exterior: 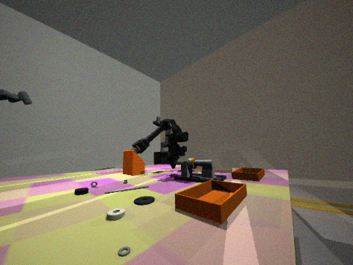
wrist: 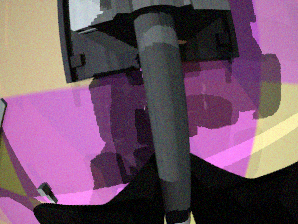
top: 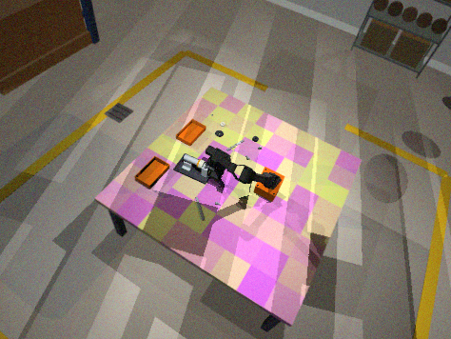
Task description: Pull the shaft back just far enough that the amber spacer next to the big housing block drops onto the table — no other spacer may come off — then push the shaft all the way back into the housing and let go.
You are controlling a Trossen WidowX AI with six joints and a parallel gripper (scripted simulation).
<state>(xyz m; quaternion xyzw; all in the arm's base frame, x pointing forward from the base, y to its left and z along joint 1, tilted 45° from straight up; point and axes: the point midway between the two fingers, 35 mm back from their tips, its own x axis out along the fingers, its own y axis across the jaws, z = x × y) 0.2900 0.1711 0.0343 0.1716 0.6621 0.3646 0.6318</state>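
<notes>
Right now the grey shaft is 60 mm ahead of my gripper tip, 30 mm above it and 20 mm to the left of it. Also, from my gripper tip: black disc (310 mm to the right, 250 mm ahead, 40 mm below); amber spacer (140 mm ahead, 30 mm to the left, 30 mm above).
</notes>
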